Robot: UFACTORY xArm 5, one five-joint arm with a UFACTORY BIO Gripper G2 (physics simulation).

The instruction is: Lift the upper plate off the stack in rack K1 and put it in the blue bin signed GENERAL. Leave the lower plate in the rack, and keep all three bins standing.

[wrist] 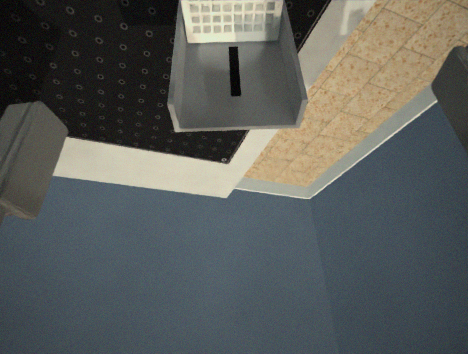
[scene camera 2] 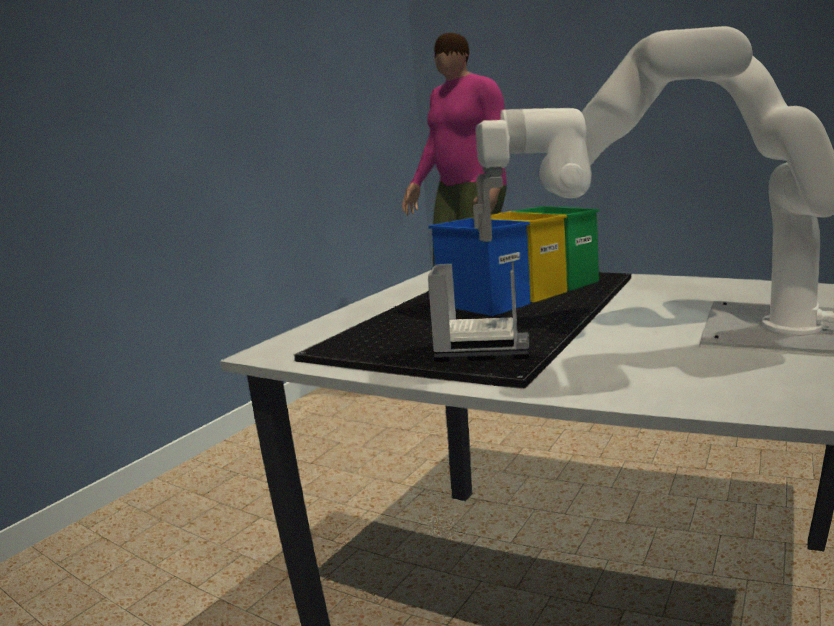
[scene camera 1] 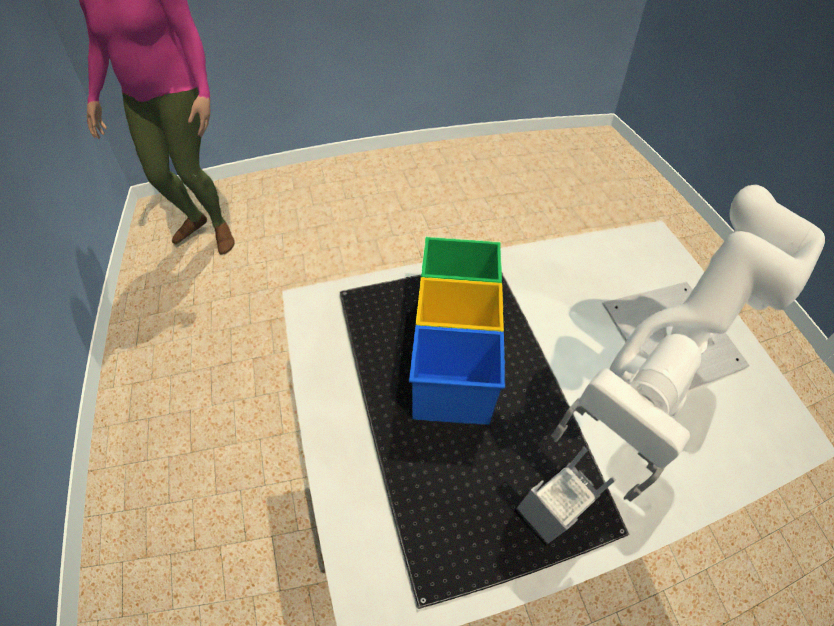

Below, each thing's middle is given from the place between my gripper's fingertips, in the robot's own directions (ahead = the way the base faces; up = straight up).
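Pale gridded plate (scene camera 1: 566, 495): 16 cm below my hand, 2 cm ahead of it, 1 cm to the left of it. Green bin (scene camera 1: 456, 259): 11 cm below my hand, 13 cm ahead of it, 53 cm to the right of it. Yellow bin (scene camera 1: 448, 303): 11 cm below my hand, 16 cm ahead of it, 40 cm to the right of it. Blue bin (scene camera 1: 457, 374): 11 cm below my hand, 19 cm ahead of it, 27 cm to the right of it.
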